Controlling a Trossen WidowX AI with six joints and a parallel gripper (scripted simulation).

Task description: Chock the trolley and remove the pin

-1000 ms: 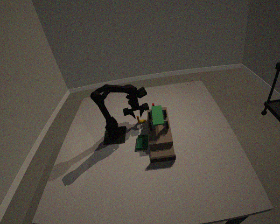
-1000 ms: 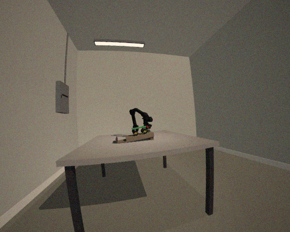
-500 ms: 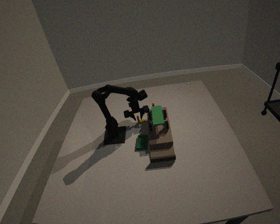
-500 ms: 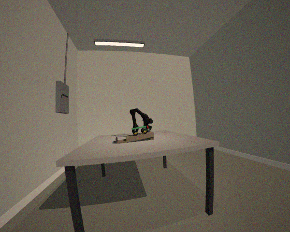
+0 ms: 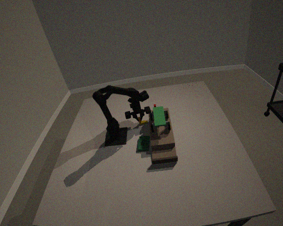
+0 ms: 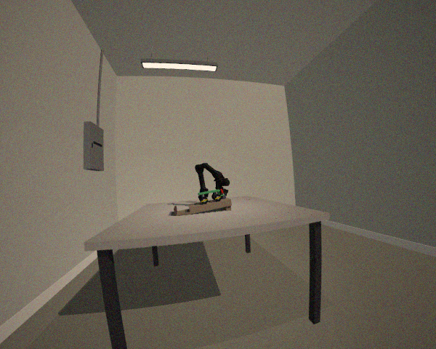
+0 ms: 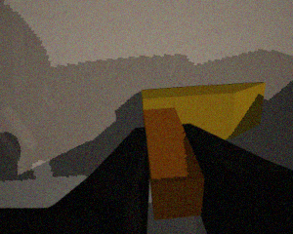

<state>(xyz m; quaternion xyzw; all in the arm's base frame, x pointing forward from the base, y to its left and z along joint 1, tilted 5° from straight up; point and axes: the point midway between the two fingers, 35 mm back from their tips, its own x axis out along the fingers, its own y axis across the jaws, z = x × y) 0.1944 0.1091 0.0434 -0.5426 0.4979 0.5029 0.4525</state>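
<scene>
My gripper tip is now 14 cm short of the green-topped trolley, 12 cm to the left of it and 8 cm below it. Also, from my gripper tip: yellow chock 2 cm ahead, 1 cm below; red-headed stop pin 13 cm ahead, 1 cm to the right, 10 cm above; wooden ramp 14 cm ahead, 13 cm to the right, 2 cm above.
</scene>
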